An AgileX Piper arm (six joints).
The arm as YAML. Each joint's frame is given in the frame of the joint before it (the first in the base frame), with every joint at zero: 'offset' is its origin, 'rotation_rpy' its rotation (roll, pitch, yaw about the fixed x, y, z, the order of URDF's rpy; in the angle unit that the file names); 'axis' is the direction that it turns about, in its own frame. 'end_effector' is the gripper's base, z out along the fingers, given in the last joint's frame.
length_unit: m
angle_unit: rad
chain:
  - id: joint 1
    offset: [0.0, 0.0, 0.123]
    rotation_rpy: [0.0, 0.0, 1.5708]
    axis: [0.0, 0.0, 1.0]
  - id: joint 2
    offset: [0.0, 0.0, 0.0]
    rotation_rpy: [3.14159, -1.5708, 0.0]
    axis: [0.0, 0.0, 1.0]
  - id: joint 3
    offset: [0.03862, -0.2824, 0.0]
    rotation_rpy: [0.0, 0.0, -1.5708]
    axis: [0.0, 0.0, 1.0]
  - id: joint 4
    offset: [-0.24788, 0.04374, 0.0]
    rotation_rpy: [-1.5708, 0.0, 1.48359]
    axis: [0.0, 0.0, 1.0]
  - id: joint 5
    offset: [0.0, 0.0, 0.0]
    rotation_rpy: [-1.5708, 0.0, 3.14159]
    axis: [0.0, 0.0, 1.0]
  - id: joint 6
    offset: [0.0, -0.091, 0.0]
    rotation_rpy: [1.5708, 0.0, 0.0]
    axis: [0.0, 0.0, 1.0]
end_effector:
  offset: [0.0, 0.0, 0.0]
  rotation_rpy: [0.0, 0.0, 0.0]
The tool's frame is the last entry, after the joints.
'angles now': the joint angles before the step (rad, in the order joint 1, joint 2, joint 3, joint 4, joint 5, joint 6). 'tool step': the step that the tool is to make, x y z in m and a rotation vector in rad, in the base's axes. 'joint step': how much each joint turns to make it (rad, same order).
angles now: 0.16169, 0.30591, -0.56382, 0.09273, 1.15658, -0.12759
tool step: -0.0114, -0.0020, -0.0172, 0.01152, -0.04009, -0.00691
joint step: 0.00031, -0.10141, 0.07133, -0.00126, -0.01208, 0.00811
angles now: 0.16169, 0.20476, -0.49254, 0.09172, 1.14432, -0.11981
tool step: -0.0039, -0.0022, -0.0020, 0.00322, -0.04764, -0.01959
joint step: -0.00080, -0.04324, 0.01391, -0.01785, -0.01944, 0.01558
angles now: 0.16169, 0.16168, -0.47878, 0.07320, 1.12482, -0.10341
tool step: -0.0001, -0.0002, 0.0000, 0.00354, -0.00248, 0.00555
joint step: 0.01465, -0.00175, 0.00062, -0.00528, -0.00257, 0.01044
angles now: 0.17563, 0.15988, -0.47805, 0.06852, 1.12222, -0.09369
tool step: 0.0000, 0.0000, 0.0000, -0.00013, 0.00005, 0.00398
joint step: 0.00522, 0.00013, 0.00000, -0.00112, -0.00013, 0.00121
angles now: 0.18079, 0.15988, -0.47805, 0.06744, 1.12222, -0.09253
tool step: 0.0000, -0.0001, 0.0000, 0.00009, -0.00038, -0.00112
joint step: 0.00045, -0.00027, 0.00006, -0.00129, -0.00028, 0.00159
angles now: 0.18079, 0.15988, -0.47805, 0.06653, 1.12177, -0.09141
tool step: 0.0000, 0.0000, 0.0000, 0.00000, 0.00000, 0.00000
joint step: 0.00000, 0.00000, 0.00000, 0.00000, 0.00000, 0.00000
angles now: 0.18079, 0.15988, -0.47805, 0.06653, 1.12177, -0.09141
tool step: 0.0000, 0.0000, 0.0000, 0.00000, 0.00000, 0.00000
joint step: 0.00000, 0.00000, 0.00000, 0.00000, 0.00000, 0.00000
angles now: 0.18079, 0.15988, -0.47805, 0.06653, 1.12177, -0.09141
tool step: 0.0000, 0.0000, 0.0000, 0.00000, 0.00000, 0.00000
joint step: 0.00000, 0.00000, 0.00000, 0.00000, 0.00000, 0.00000
